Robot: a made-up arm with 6 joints.
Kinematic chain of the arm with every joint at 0, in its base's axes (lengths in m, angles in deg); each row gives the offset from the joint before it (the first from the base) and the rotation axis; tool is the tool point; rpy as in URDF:
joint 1: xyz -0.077 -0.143 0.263 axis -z
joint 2: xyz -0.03 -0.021 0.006 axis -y
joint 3: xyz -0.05 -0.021 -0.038 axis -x
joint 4: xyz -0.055 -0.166 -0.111 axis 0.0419 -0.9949 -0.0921
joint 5: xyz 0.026 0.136 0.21 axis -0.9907 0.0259 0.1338
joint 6: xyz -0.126 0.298 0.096 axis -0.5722 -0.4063 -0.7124
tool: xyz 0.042 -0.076 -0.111 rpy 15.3 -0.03 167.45
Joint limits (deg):
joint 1: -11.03..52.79
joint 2: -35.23..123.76
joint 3: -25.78..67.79
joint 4: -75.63..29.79
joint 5: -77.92..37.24
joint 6: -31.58..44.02
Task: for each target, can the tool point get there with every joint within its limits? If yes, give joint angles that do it. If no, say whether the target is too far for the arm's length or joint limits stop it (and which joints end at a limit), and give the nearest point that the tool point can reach.
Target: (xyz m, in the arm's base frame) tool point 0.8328 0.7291 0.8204
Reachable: no: too far | nearest point 0.0728 0.1659 0.4502 | short by 1.016 m
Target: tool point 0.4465 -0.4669 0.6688
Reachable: no: joint limits stop it (at a limit: joint 3, joint 4, joint 5, joint 6) | nearest point 0.1507 -0.2839 0.4536 | short by 0.409 m
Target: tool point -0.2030 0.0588 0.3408
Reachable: yes | joints 15.58 64.23 13.95 -23.77 -50.33 -4.31
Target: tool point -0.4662 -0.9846 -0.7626
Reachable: no: too far | nearest point -0.2809 -0.2866 -0.1284 | short by 0.961 m
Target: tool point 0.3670 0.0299 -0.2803
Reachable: no: joint limits stop it (at a limit: joint 1, joint 3, joint 4, joint 5, joint 6) | nearest point 0.1747 -0.0402 -0.0738 | short by 0.291 m
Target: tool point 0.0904 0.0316 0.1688
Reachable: yes | joints 45.96 91.41 33.90 -11.63 -24.23 -20.21
